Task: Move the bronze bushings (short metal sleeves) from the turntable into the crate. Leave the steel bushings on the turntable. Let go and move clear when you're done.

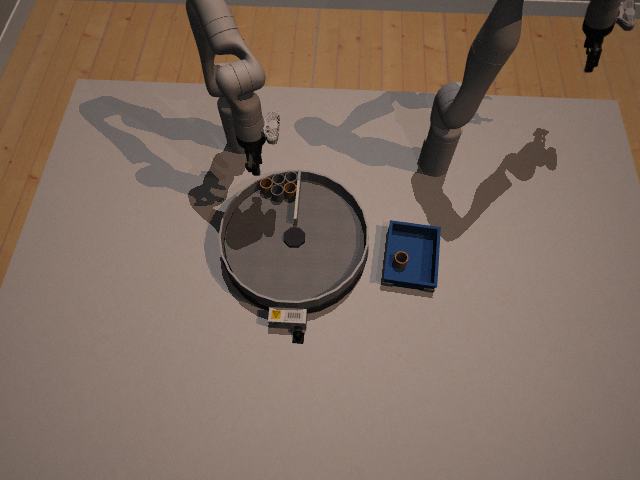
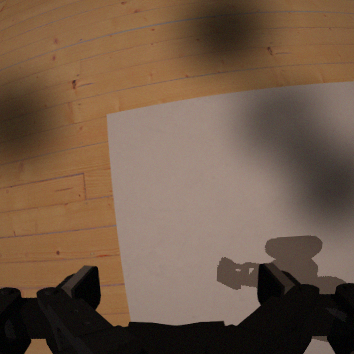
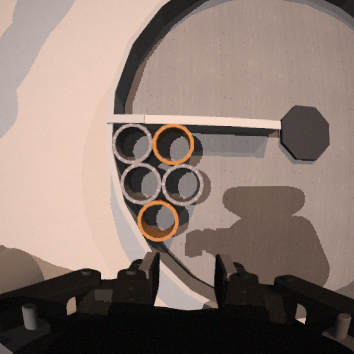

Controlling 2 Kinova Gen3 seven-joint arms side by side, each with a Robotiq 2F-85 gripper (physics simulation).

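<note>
The round grey turntable holds a cluster of upright bushings against its rim, beside a pale bar. One bronze bushing stands near the bar, and another bronze bushing stands at the cluster's outer end. Steel bushings stand among them, touching. A bronze bushing stands upright in the blue crate. My right gripper is open and empty, above the rim close to the outer bronze bushing. My left gripper is open and empty, high at the far right.
The pale bar runs from the rim toward the dark hub. A raised wall rings the turntable. A white box with a yellow label sits at its near edge. The left arm's base stands beyond the crate.
</note>
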